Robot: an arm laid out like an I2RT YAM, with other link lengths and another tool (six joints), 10 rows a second.
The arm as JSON. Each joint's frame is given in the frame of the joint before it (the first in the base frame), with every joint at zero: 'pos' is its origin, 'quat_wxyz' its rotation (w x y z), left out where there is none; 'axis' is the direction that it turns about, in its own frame. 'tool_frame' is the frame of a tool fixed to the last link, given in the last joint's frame.
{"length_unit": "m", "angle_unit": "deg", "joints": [
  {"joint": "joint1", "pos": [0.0, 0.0, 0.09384], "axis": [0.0, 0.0, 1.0]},
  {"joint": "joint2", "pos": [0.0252, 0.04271, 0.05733], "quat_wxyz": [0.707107, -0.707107, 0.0, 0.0], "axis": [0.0, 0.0, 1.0]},
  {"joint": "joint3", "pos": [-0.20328, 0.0, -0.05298], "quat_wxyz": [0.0, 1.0, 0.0, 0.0], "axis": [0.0, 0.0, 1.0]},
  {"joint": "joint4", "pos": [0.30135, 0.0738, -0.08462], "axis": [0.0, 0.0, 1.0]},
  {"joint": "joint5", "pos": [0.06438, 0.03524, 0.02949], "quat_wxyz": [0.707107, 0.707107, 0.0, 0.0], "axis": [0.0, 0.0, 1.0]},
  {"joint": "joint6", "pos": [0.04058, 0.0, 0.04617], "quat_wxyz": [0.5, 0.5, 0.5, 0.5], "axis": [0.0, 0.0, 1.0]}
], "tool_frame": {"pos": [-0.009, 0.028, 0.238], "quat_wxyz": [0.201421, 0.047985, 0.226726, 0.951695]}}
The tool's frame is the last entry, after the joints.
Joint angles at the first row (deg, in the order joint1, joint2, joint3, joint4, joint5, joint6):
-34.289, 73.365, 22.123, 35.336, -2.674, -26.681
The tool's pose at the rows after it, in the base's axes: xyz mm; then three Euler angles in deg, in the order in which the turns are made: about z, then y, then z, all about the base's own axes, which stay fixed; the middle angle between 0 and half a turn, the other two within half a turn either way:
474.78 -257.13 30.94 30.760 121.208 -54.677
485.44 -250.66 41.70 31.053 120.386 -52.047
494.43 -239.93 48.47 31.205 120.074 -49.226
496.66 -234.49 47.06 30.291 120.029 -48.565
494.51 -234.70 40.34 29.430 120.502 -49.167
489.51 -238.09 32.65 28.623 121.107 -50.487
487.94 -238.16 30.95 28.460 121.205 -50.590
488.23 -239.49 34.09 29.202 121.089 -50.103
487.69 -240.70 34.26 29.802 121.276 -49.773
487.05 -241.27 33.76 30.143 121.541 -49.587
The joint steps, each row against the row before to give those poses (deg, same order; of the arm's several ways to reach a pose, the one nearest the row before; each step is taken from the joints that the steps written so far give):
-0.168, 0.515, 1.187, -0.175, -0.675, -0.006
0.024, -0.139, 1.268, -0.600, -2.365, -0.666
0.276, -0.431, 0.778, -0.943, -2.399, -0.584
0.402, 0.057, 0.066, -0.308, -0.500, -0.940
0.086, 0.587, -0.139, 0.001, 0.399, -0.514
-0.123, 0.402, -0.385, -0.022, 0.889, -0.269
-0.134, -0.154, -0.322, 0.017, -0.081, -0.135
-0.503, -0.327, 0.012, 0.002, -0.743, 0.390
-0.486, -0.025, -0.014, 0.000, -0.635, 0.389
-0.308, -0.073, -0.003, -0.215, -0.400, 0.250

